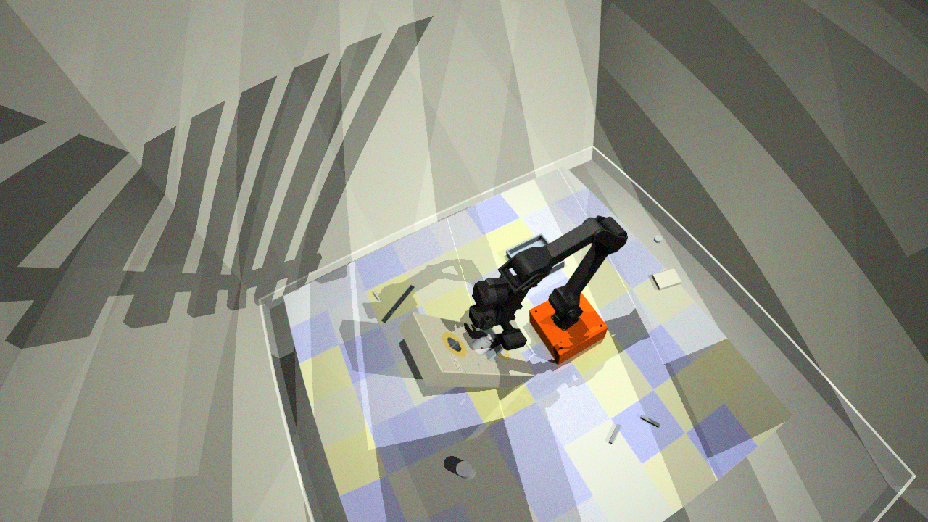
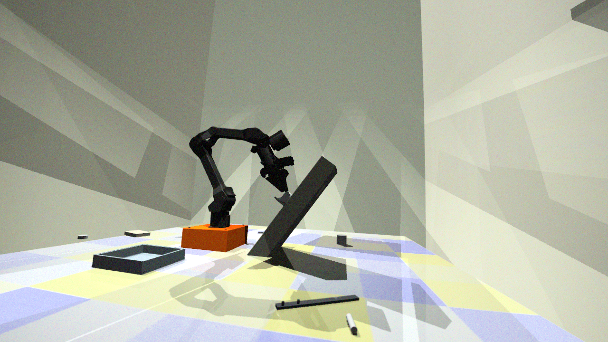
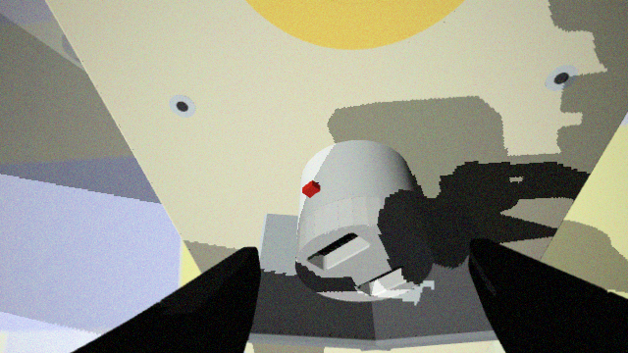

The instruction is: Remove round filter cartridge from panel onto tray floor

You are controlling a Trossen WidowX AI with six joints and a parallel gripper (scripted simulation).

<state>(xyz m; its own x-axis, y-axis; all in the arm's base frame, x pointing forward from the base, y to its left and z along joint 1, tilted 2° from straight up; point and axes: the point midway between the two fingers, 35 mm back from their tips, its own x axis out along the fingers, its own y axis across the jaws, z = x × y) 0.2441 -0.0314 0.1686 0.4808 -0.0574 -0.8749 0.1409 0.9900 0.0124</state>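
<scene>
My gripper tip is 10 mm short of the round filter cartridge and 20 mm above it. Also, from my gripper tip: beige slab: 660 mm behind, 130 mm to the left, 210 mm below; service panel: 50 mm ahead, 10 mm to the right, 40 mm below.
</scene>
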